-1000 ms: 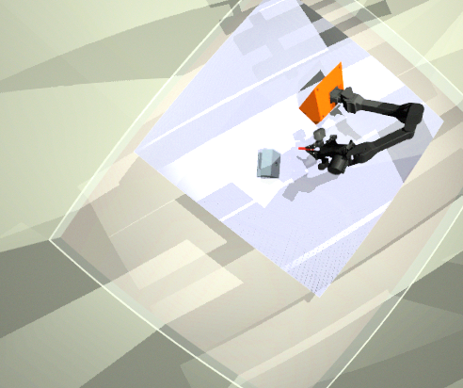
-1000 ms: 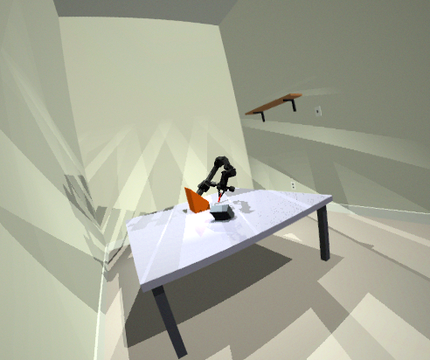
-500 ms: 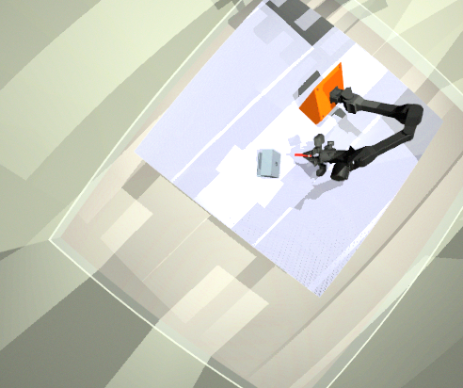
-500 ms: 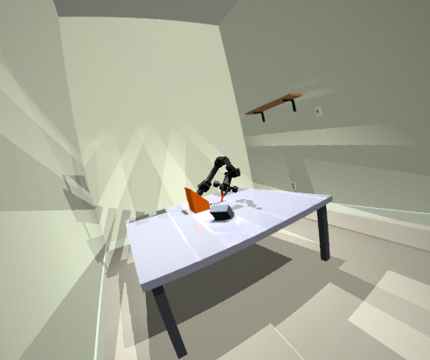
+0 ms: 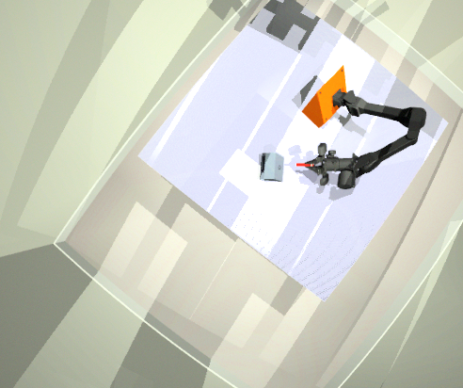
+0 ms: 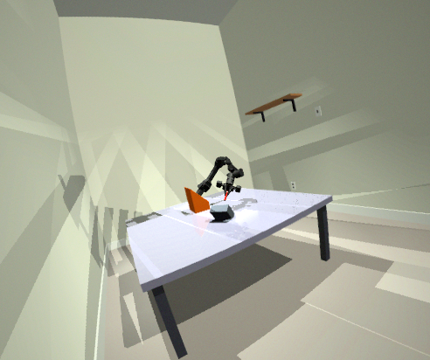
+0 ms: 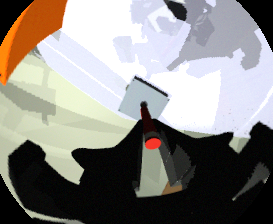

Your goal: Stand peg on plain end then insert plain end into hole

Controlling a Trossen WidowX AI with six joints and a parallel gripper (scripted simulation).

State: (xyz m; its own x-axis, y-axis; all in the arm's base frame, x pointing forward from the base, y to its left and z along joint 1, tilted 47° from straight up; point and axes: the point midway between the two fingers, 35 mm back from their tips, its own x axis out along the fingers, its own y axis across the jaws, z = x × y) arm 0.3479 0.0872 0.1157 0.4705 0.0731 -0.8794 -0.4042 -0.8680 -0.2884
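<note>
The grey sloped panel is 90 mm ahead of my gripper tip, 90 mm to the right of it and 90 mm below it. Round my gripper tip: red peg: 10 mm behind, 10 mm to the left, 10 mm above.
</note>
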